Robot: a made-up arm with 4 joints.
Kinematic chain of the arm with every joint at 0, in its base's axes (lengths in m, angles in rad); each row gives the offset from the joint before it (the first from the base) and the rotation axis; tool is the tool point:
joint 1: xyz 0 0 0.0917 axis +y
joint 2: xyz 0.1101 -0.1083 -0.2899 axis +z
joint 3: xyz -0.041 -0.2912 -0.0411 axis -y
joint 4: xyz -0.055 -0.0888 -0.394 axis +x
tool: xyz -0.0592 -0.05 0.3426
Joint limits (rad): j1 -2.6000..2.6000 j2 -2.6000..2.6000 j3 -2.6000..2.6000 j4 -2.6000..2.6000
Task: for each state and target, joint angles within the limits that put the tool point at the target. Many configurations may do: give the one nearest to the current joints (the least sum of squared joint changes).
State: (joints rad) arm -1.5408 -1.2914 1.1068 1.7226
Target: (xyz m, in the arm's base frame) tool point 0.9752 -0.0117 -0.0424
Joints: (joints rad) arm -2.1141 -1.9099 0.6596 1.6213
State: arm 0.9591 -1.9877 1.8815 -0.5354
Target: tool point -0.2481 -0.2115 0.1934
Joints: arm 1.7190 -2.1366 2.3931 -1.1294
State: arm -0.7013 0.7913 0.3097 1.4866
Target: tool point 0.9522 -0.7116 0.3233
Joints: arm -1.2816 0.7105 0.1025 1.7571
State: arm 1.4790 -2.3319 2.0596 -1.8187
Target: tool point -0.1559 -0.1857 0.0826
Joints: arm 0.8260 -2.5923 2.6000 -1.4826
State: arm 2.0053 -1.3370 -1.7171 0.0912
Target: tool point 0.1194 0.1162 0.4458
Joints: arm 2.4966 -1.8784 -1.6777 0.1083
